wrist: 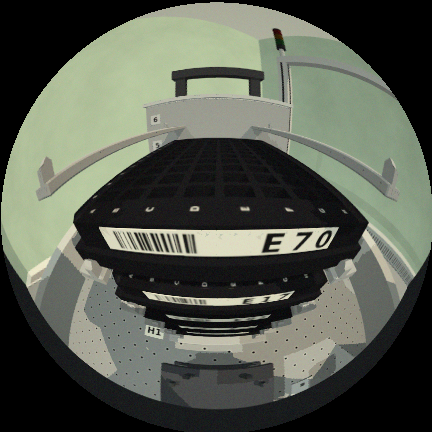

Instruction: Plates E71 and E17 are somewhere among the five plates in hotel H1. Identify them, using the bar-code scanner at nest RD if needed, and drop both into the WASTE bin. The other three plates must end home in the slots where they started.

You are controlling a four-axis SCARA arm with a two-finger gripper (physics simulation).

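Frame: origin at the arm's base, x back, y right, z up, level; centimetres.
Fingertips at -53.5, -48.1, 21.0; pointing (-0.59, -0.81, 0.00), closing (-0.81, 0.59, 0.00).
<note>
A point is followed by its place in that frame, as x, y, z.
Plate E70 (220, 242), black with a white bar-code label, fills the middle of the wrist view, upright in hotel H1 (215, 117) @[-55.8, -51.5, 25.5]. Plate E17 (217, 299) @[-48.4, -41.2, 20.5] is directly below it, its label partly shaded. Below that, the labels of further plates (217, 318) @[-48.5, -41.2, 17.7] are too foreshortened to read. My gripper (218, 200) @[-53.5, -48.1, 21.0] is open; parts of its grey fingers show on the left and right and run behind E70, which hides their tips. E70 lies across the space between them in the view; contact cannot be seen. The WASTE bin and nest RD's label do not show.
Slim grey support arms (105, 150) of the hotel curve out on both sides above E70. A black handle (217, 74) @[-56.6, -52.2, 30.7] tops the hotel. An H1 sign (154, 331) @[-41.0, -47.3, 1.3] and a dark block (217, 387) @[-44.4, -35.5, 7.3] are lower down. A signal light (279, 40) @[-100.9, -69.4, 73.6] stands behind at the right.
</note>
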